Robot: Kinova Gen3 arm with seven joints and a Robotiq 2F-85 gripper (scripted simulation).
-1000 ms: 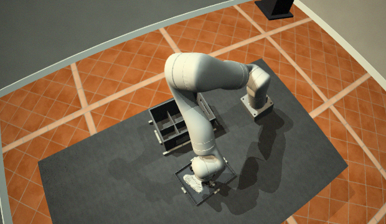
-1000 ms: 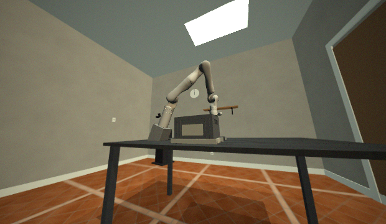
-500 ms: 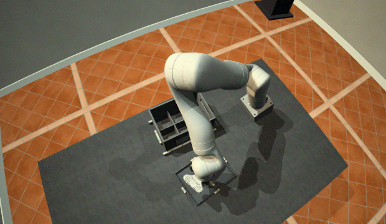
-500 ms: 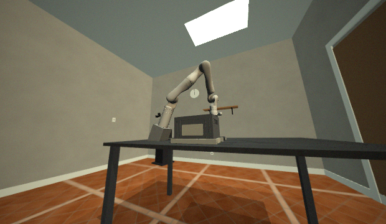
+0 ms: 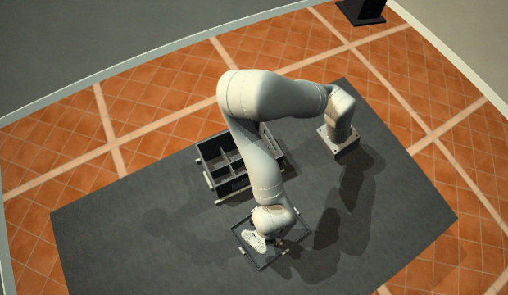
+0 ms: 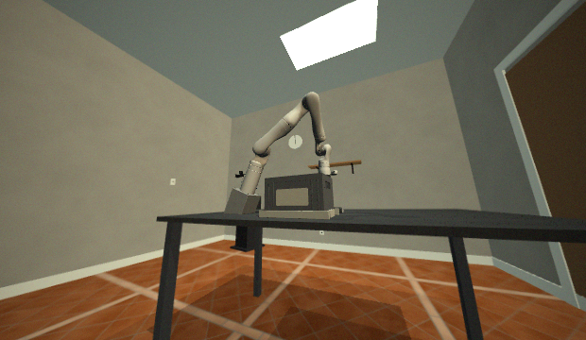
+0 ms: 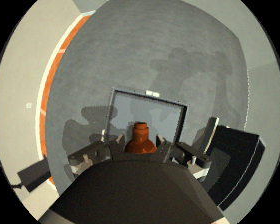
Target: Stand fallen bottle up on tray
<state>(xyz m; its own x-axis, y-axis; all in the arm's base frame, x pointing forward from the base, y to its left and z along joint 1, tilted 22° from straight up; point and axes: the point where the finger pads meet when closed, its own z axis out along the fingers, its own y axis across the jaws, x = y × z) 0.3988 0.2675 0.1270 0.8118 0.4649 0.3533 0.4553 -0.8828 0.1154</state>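
Now: hand 4 cm past the brown bottle, 2 cm to the left of it and 4 cm above it. The rest, counted from my hand: dark crate 30 cm to the right; then dark tray 3 cm behind, 2 cm to the right, 7 cm below.
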